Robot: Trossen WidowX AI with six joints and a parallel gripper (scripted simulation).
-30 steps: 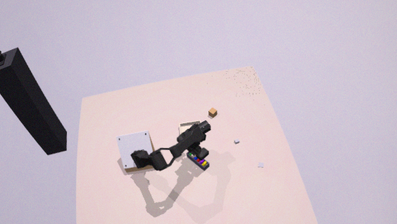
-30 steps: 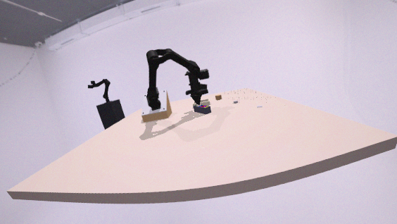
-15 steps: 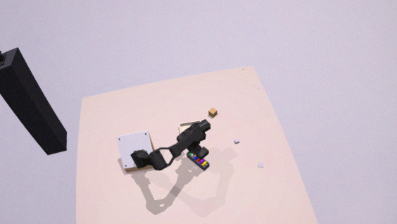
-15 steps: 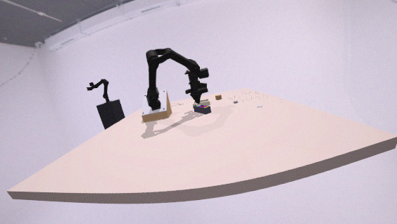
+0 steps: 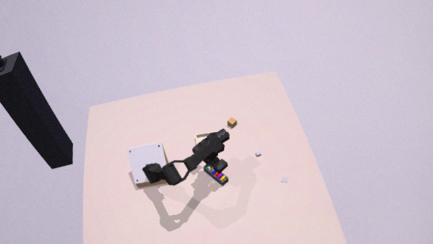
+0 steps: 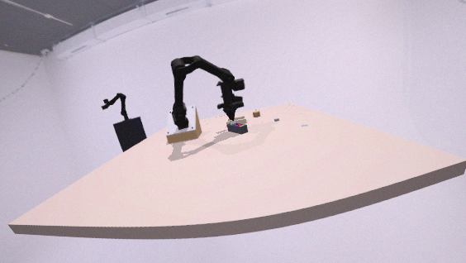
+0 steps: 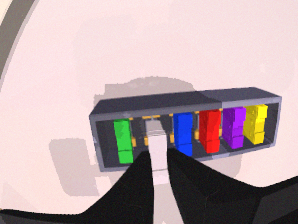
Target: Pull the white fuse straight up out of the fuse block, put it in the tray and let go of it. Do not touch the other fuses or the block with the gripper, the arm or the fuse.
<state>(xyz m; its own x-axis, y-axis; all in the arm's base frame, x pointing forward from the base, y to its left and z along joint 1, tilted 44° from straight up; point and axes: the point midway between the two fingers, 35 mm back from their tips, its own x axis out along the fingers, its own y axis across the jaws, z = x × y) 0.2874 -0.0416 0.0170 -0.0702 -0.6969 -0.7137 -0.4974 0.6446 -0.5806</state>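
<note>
The tray lies 190 mm to the left of my gripper tip, 60 mm below it and 30 mm ahead of it. Round my gripper tip: white fuse: 10 mm below.
</note>
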